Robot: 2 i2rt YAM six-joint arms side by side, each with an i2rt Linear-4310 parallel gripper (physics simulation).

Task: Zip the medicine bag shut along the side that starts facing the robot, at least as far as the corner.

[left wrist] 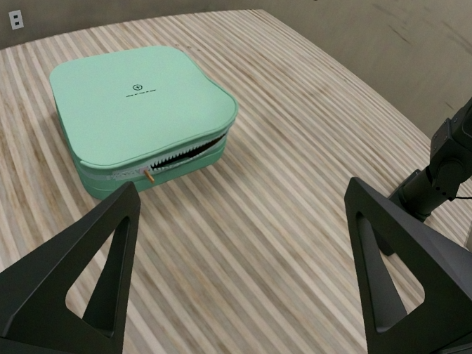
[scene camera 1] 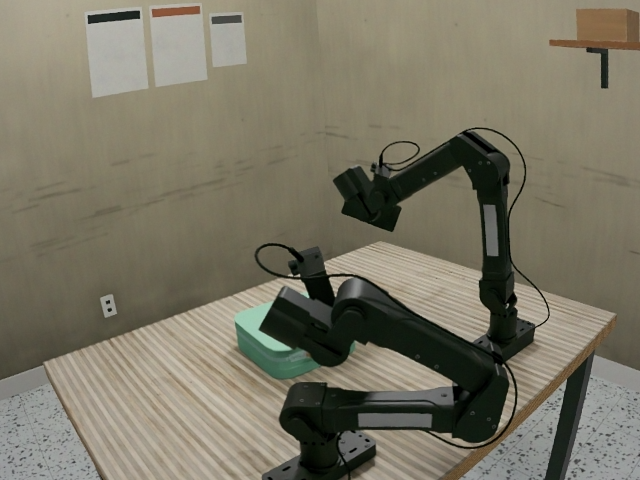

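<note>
The mint-green medicine bag (scene camera 1: 289, 364) (left wrist: 135, 107) lies flat on the table. In the left wrist view, its zipper pull (left wrist: 149, 176), a small orange-brown tab, hangs on the near side toward the left corner. The zip is closed left of the pull; right of it a dark gap (left wrist: 192, 154) with white teeth runs to the right corner. My left gripper (left wrist: 241, 189) is open and empty, above the table and apart from the bag; its fingers are hidden in scene camera 1. My right gripper (scene camera 1: 370, 213) is open, raised high behind the bag; its fingers show poorly.
The striped wooden table (scene camera 1: 155, 382) (left wrist: 240, 260) bears both arm bases. The right arm's base (scene camera 1: 516, 341) stands at the right in scene camera 1, and part of that arm (left wrist: 445, 175) shows at the left wrist view's right edge. Walls stand behind the table.
</note>
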